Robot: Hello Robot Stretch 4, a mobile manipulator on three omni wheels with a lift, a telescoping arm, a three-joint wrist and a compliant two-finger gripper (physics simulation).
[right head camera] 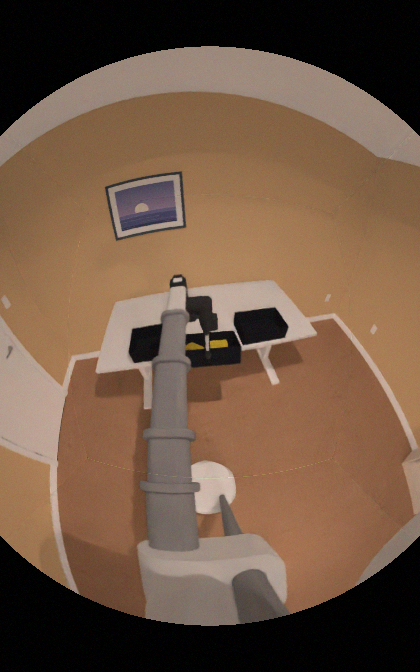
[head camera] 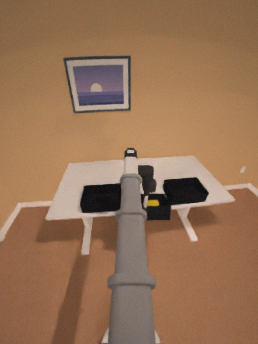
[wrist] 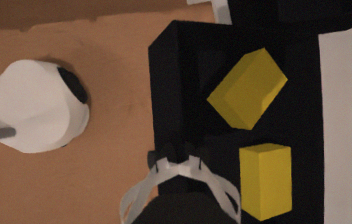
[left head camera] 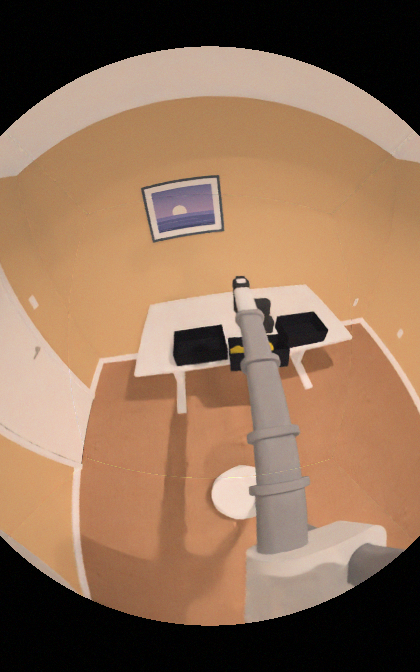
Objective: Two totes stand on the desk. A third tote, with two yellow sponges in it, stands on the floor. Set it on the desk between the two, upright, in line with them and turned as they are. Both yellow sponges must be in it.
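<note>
The third tote [head camera: 159,213] [left head camera: 239,363] [right head camera: 226,356] [wrist: 165,85] is black and looks upright, between the left tote [head camera: 100,199] [left head camera: 200,345] [right head camera: 144,345] [wrist: 320,12] and the right tote [head camera: 185,191] [left head camera: 301,329] [right head camera: 260,325]. It sits nearer the robot than they do, its front wall out past the front edge of the desk [head camera: 75,175] [left head camera: 160,316] [right head camera: 125,313] [wrist: 341,110]. One yellow sponge [left head camera: 237,349] [right head camera: 193,345] [wrist: 247,90] lies turned in it; the other sponge [head camera: 152,203] [right head camera: 218,343] [wrist: 265,182] lies beside. My gripper [right head camera: 208,353] [wrist: 178,154] is shut on its front wall. Whether its bottom touches the desk is hidden.
The telescoping arm [head camera: 132,250] [left head camera: 277,450] [right head camera: 171,450] reaches over the desk and hides part of the totes. Desk legs [head camera: 87,237] [left head camera: 181,392] [right head camera: 270,367] stand below the top. The white base [left head camera: 232,492] [right head camera: 215,487] [wrist: 35,105] is on the floor. A picture [head camera: 100,84] hangs on the wall.
</note>
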